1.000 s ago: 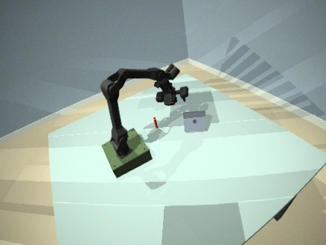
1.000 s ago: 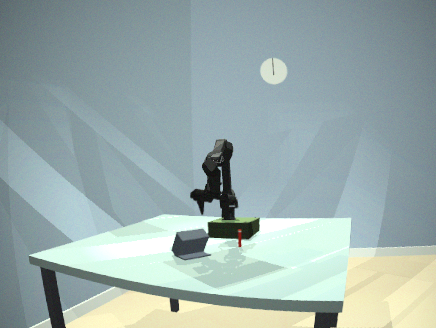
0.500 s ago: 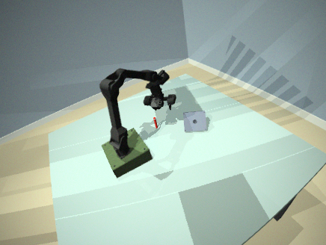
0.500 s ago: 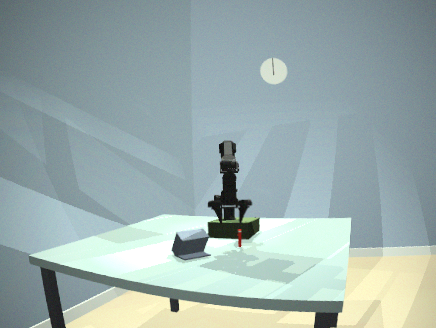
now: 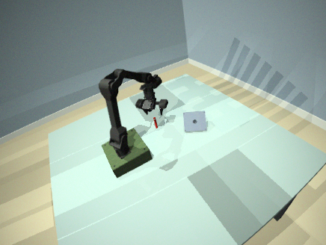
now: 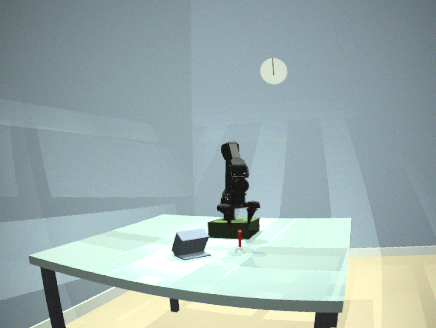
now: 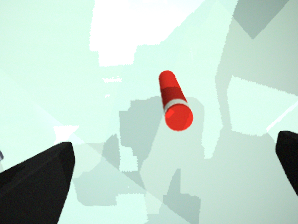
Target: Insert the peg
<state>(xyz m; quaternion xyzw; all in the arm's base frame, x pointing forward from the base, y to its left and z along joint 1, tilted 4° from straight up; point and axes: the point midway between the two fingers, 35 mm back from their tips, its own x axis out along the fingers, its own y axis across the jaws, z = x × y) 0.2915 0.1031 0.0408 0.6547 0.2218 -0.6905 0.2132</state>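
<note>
My gripper tip is now 4 cm above the red peg. The rest, counted from my gripper tip: grey sloped panel 16 cm ahead, 18 cm to the right, 5 cm below.
</note>
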